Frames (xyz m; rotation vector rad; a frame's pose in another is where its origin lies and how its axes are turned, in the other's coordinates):
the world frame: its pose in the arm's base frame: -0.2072 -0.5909 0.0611 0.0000 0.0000 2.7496
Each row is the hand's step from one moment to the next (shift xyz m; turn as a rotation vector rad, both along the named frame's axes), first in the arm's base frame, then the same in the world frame.
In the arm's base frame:
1: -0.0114 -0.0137 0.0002 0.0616 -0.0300 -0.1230
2: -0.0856 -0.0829 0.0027 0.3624 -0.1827 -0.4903
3: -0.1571 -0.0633 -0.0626 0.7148 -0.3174 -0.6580
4: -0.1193 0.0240 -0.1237 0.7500 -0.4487 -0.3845
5: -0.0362 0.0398 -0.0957 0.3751 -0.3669 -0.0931
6: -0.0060 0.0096 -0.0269 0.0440 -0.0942 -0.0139
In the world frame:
1: 0.0053 0.0170 0.0002 -0.0684 0.0042 -0.1230
2: 0.0474 0.1093 0.0027 -0.4047 0.0304 -0.4903
3: 0.1210 0.1185 -0.0626 -0.7818 0.0202 -0.6580
4: 0.1194 0.0234 -0.1237 -0.8645 0.1281 -0.3845
5: 0.0487 -0.0230 -0.0957 -0.4868 0.1958 -0.0931
6: 0.0092 -0.0066 -0.0269 -0.0766 0.0702 -0.0139

